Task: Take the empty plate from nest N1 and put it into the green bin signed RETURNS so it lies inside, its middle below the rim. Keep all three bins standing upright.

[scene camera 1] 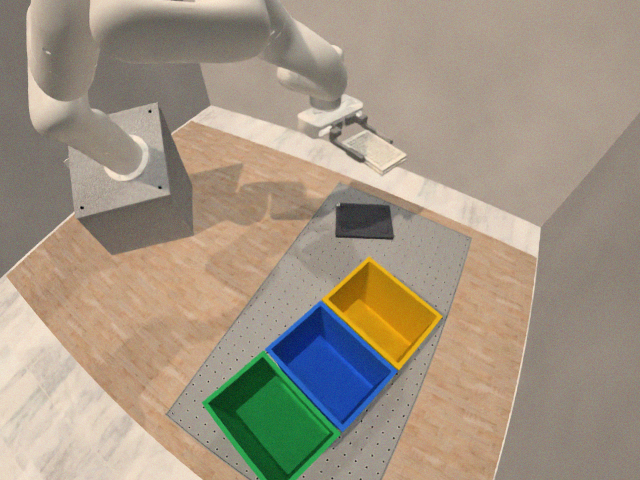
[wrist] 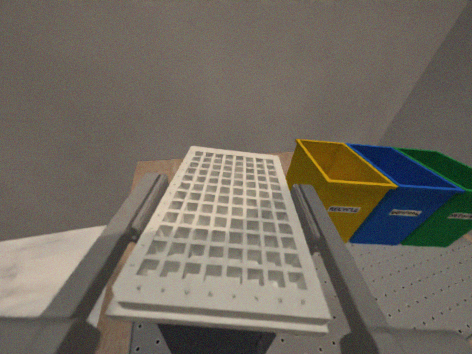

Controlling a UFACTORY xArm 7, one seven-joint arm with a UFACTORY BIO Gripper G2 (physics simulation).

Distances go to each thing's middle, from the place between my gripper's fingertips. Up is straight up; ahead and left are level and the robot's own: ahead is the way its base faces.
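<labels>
The blue bin (scene camera 1: pixel 340 374) is 15 cm ahead of my gripper, 41 cm to the right of it and 18 cm below it. With the yellow bin (scene camera 1: pixel 393 320) it is 17 cm ahead of my gripper, 28 cm to the right and again 18 cm below. I find the dark nest (scene camera 1: pixel 366 221) 26 cm below my gripper, 1 cm behind it and 1 cm to the left of it. As for the white plate (scene camera 1: pixel 380 156), my gripper is 1 cm past it.
</labels>
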